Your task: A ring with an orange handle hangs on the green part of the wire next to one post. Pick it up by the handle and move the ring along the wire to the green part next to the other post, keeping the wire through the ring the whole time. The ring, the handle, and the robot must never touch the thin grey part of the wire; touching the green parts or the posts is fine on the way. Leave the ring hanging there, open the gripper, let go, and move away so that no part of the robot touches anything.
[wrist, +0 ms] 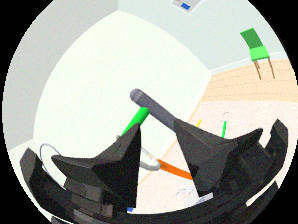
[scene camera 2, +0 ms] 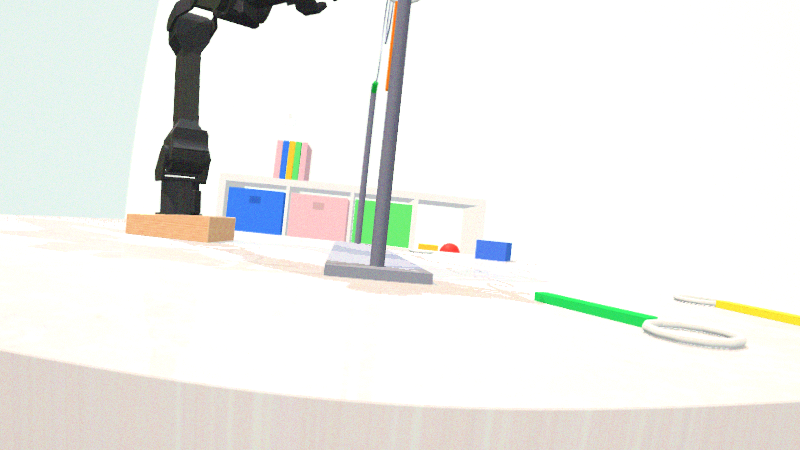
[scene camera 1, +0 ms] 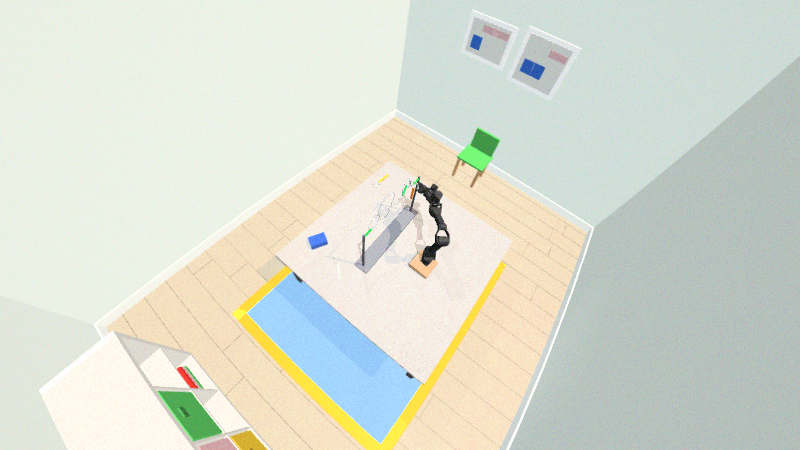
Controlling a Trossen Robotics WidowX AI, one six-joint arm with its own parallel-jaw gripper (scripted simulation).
Labels:
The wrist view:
my gripper: 157,125
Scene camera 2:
green-handled ring: 650,324

